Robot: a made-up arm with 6 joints.
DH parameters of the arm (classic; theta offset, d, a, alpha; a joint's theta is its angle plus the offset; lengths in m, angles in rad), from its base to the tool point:
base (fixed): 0.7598 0 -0.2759 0
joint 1: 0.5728 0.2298 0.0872 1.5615
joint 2: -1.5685 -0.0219 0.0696 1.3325
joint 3: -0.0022 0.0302 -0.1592 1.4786
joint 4: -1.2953 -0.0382 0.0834 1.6
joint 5: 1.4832 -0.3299 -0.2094 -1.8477
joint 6: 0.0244 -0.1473 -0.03 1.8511
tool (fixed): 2.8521 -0.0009 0 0
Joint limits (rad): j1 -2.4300..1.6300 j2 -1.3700..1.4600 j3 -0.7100..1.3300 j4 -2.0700..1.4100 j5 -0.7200..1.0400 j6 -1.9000..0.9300
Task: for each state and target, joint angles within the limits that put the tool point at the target. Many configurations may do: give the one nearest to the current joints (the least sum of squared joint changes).
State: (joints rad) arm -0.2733 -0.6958 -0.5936 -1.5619 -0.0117 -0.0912
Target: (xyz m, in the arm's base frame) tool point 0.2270 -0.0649 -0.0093
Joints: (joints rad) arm -0.5366 -0.6330 -0.4085 -1.5060 -0.3009 0.0030
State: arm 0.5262 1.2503 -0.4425 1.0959 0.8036 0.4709
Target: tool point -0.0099 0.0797 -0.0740
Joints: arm 0.2991 1.1651 -0.1382 1.1993 0.5765 0.5124
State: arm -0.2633 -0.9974 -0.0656 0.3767 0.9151 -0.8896
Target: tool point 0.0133 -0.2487 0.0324
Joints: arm 0.5561 -1.3109 0.8327 0.3026 1.0400 -1.4549
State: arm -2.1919 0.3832 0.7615 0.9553 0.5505 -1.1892
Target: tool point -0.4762 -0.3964 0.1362
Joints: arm -2.0182 0.2778 0.6326 1.0876 0.2014 -1.0891
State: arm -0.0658 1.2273 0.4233 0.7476 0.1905 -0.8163
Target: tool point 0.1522 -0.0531 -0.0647
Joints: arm -0.2052 1.2867 -0.1799 1.1814 0.2993 -0.8525
